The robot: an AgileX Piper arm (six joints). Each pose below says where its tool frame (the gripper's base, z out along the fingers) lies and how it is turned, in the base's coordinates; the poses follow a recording.
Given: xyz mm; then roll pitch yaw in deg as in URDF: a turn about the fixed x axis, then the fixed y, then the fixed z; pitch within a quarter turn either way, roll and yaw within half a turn.
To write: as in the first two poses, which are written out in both.
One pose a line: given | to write
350 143 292 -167.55 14.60 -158.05 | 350 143 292 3.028 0.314 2.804
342 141 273 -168.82 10.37 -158.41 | 342 141 273 3.023 0.238 2.797
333 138 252 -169.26 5.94 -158.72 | 333 138 252 3.003 0.163 2.791
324 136 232 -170.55 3.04 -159.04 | 324 136 232 3.006 0.108 2.787
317 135 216 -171.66 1.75 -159.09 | 317 135 216 3.016 0.080 2.784
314 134 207 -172.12 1.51 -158.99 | 314 134 207 3.022 0.074 2.781
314 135 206 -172.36 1.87 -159.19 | 314 135 206 3.028 0.078 2.785
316 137 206 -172.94 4.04 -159.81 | 316 137 206 3.050 0.108 2.799
